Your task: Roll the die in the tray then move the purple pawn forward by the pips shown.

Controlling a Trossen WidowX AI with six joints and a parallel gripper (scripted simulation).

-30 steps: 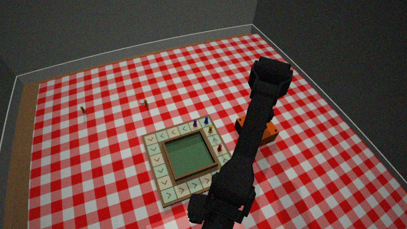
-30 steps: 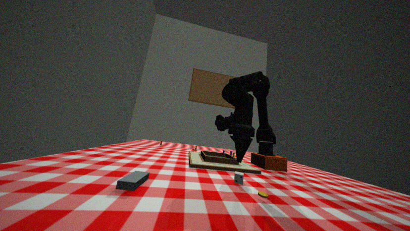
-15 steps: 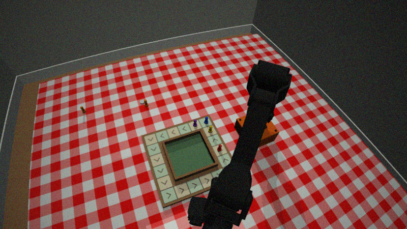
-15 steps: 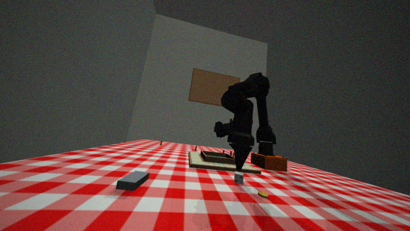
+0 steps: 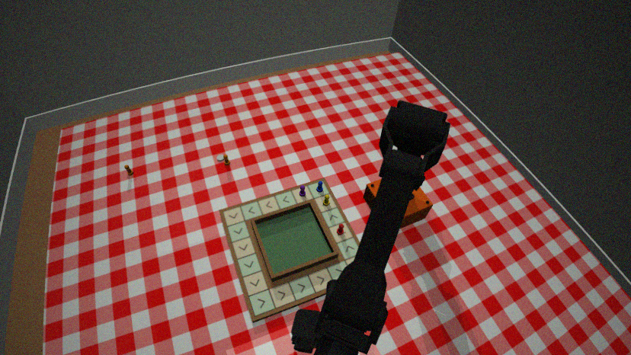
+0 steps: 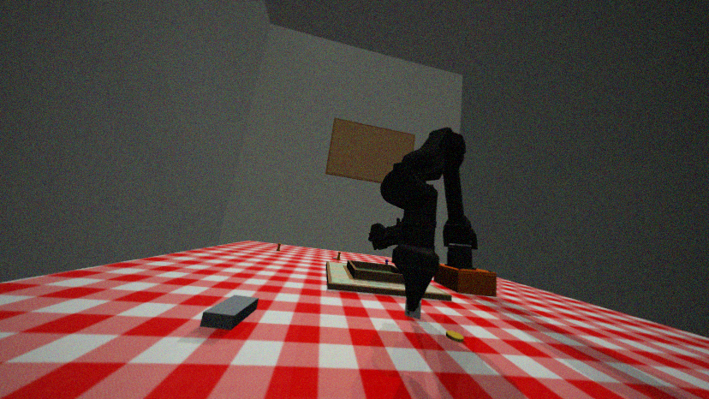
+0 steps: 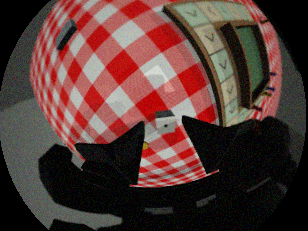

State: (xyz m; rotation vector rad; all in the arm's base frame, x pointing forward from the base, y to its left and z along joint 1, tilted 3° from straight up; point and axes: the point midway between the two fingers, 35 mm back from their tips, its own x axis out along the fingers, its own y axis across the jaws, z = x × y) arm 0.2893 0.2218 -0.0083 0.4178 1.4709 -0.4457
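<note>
The purple pawn lies 350 mm to the right of my gripper tip, 100 mm behind it and 10 mm above it. The rest, counted from my gripper tip: green tray: 240 mm to the right, 20 mm behind, 10 mm below; yellow disc: 70 mm to the left, 30 mm behind, 10 mm below; white die: right at my gripper tip.
</note>
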